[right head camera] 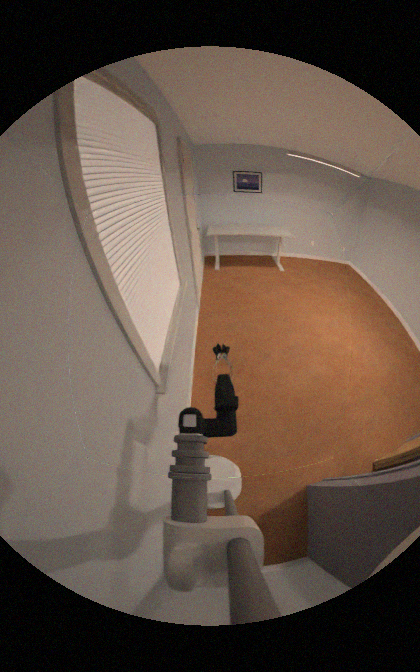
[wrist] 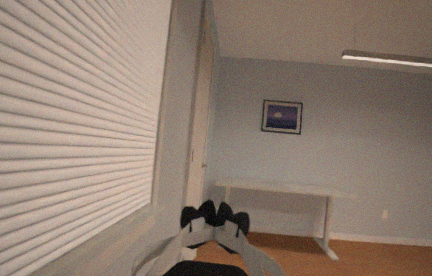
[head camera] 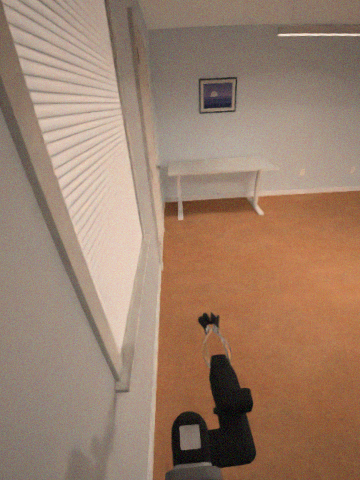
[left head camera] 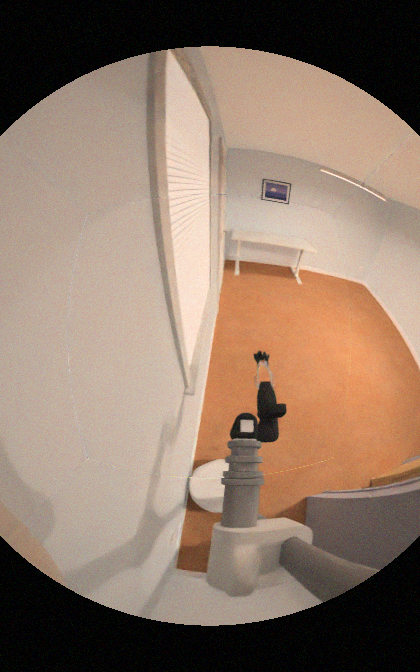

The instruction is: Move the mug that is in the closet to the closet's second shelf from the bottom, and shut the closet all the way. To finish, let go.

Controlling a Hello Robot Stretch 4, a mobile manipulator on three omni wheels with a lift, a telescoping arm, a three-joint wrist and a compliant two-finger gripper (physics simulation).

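Frame: origin at the robot's base, x ahead, y left, z up, level; centimetres.
Where they show: gripper, fingertip midpoint: [wrist: 214,216] [head camera: 207,313].
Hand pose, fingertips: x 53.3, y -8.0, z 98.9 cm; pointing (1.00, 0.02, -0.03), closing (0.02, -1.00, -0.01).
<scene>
After its pixels a point has its place.
My gripper [head camera: 209,321] {y -8.0, x 53.3, z 98.9 cm} [left head camera: 261,357] [right head camera: 221,351] [wrist: 214,216] {y -8.0, x 53.3, z 98.9 cm} is shut with its fingertips together, and no object shows between them. It points out over the floor beside the window wall. The closet's grey side [left head camera: 357,525] [right head camera: 352,520] shows in part at the lower right of the left and right head views, behind and to the right of the gripper. A wood-coloured part [left head camera: 397,472] [right head camera: 400,456] shows at its far edge. The closet's shelves and the mug do not show in these views.
A window with blinds [head camera: 85,115] {y 20.6, x 76.8, z 151.5 cm} [left head camera: 189,210] [right head camera: 127,215] [wrist: 75,120] {y 20.7, x 74.6, z 108.4 cm} is in the wall close on the left. A white table [head camera: 220,166] {y -74.4, x 333.1, z 69.2 cm} [left head camera: 272,241] [right head camera: 247,231] [wrist: 280,188] {y -70.4, x 316.2, z 69.2 cm} stands at the far wall under a framed picture [head camera: 218,95] {y -80.4, x 385.9, z 159.6 cm} [wrist: 282,116] {y -80.0, x 385.9, z 160.1 cm}.
</scene>
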